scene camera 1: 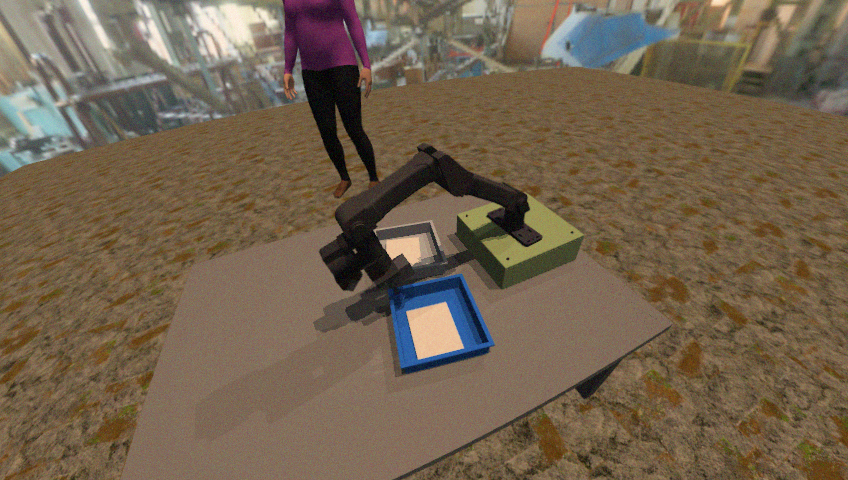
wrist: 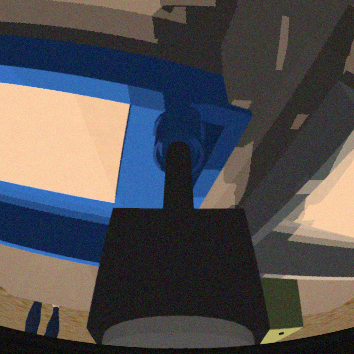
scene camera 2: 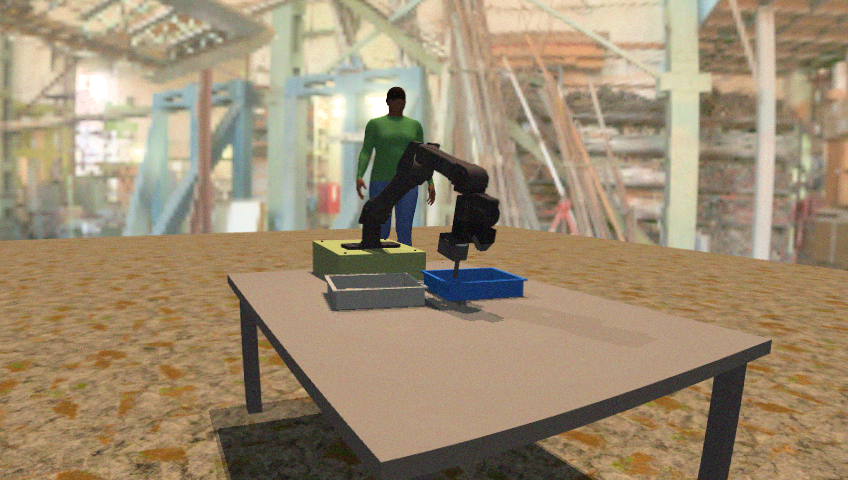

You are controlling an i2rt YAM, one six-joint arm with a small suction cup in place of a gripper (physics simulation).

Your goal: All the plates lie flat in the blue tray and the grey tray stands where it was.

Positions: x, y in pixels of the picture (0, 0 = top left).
Scene:
My suction cup [scene camera 1: 396, 270] carries nothing. The cup is 13 cm from the middle of a blue tray [scene camera 1: 475, 337], level with it.

